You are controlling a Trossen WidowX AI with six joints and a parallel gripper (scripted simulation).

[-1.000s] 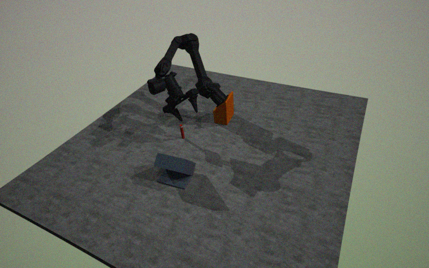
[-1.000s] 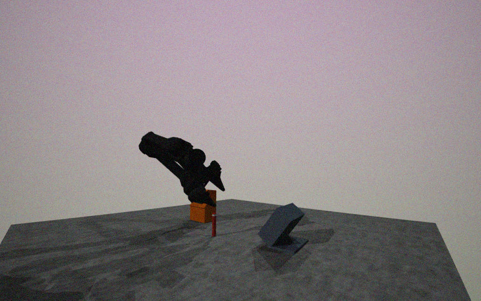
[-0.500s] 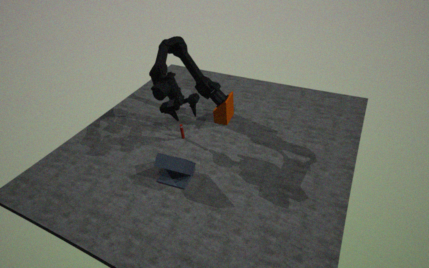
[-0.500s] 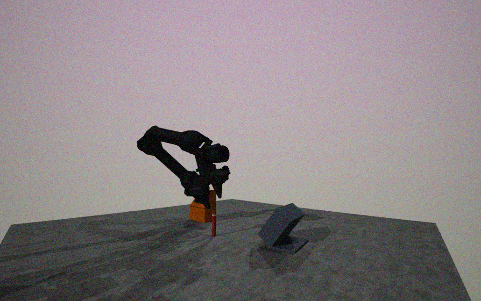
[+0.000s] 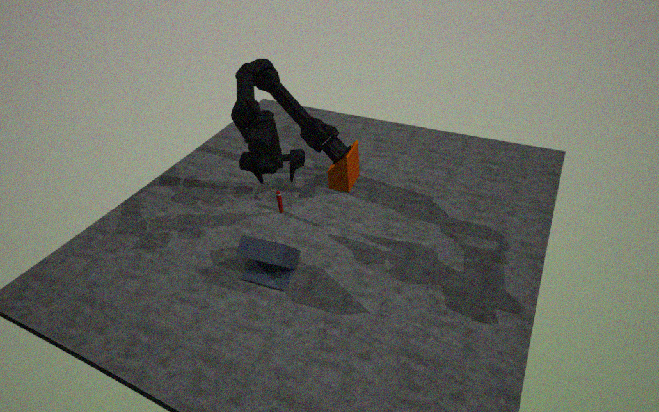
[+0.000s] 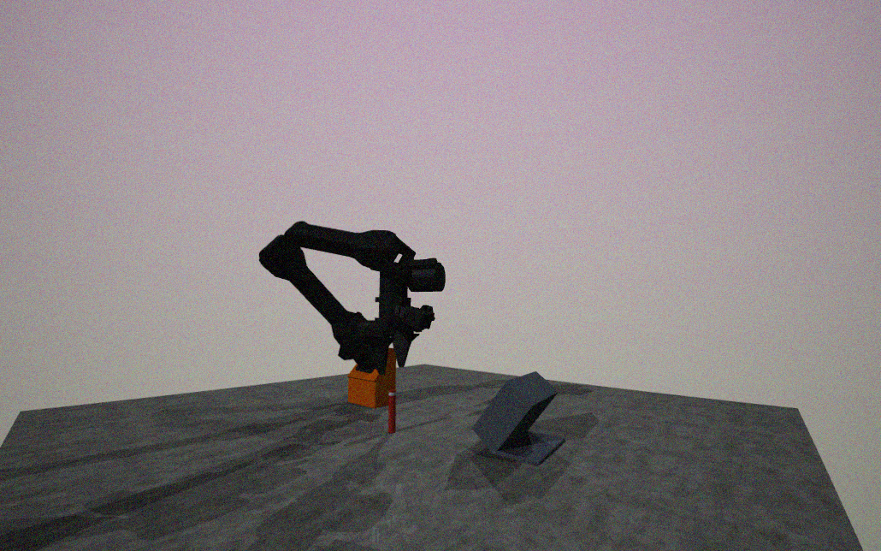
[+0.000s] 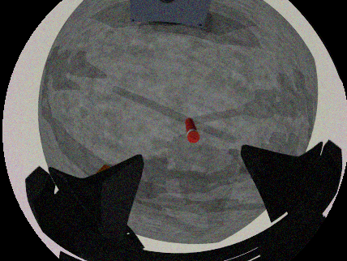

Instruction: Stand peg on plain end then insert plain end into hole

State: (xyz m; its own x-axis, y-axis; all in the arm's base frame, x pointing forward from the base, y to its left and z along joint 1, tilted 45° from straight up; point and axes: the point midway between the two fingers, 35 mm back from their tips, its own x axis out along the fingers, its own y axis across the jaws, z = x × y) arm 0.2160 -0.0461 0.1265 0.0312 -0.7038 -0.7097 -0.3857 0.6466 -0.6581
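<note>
The red peg is 60 mm below my gripper tip. Also, from my gripper tip: flat foot plate (240 mm ahead, 120 mm below, 100 mm to the left); then grey-blue sloped panel (220 mm ahead, 100 mm to the left, 60 mm below).
</note>
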